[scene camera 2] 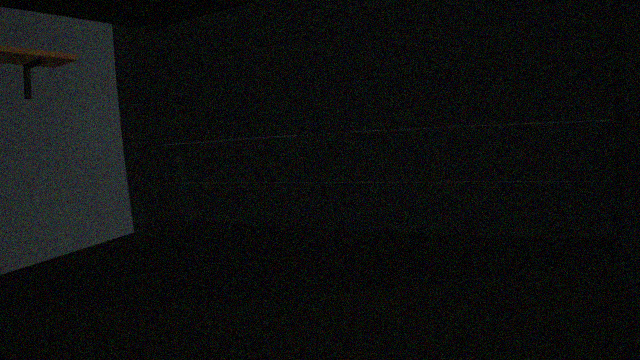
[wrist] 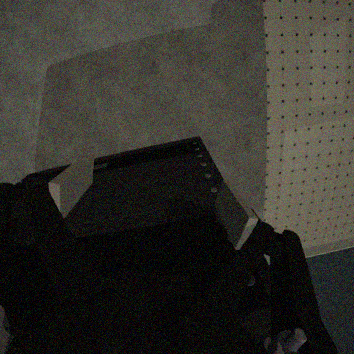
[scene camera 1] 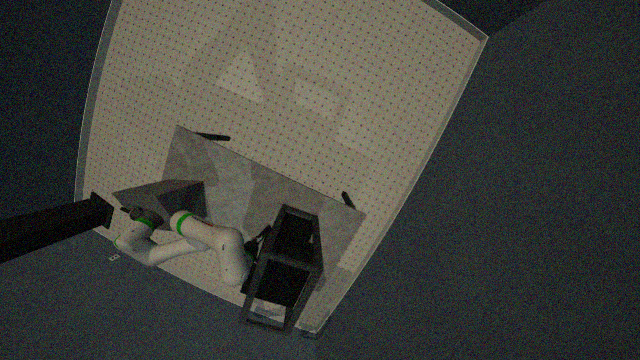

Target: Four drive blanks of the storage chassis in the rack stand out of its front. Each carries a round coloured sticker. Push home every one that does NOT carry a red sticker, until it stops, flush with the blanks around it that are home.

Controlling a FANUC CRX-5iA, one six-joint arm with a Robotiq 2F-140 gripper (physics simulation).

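Seen in the pictures: gripper, fingertip midpoint: (wrist: 157, 180) (scene camera 1: 262, 231); arm's base at its link origin: (scene camera 1: 152, 216).
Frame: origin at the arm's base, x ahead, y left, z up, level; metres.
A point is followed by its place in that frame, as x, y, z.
The rack (scene camera 1: 301, 211) @[0.832, 0.487, -0.310] is a dark open frame at the lower middle of the scene camera 1 view. In the wrist view a very dark box-like body (wrist: 145, 192) @[0.716, 0.347, -0.068], with a row of small round spots along its right edge, fills the middle. I cannot tell which part of it is the storage chassis. The drive blanks and their stickers cannot be made out in any view. My gripper (scene camera 1: 260, 237) @[0.667, 0.372, 0.005] (wrist: 157, 180) @[0.667, 0.372, 0.005] is open and empty, close to the rack's left side in scene camera 1. Its pale finger pads stand wide apart, left and right over the dark body. Contact cannot be judged.
A grey mat (scene camera 1: 230, 175) @[0.215, 0.403, -0.351] lies on the perforated pale floor (scene camera 1: 380, 100). A dark grey box-like block (scene camera 1: 185, 197) @[0.076, 0.165, -0.140] stands behind the arm. A black beam (scene camera 1: 50, 222) reaches in from the left. Scene camera 2 shows a wooden shelf (scene camera 2: 45, 58) on a pale wall (scene camera 2: 65, 150).
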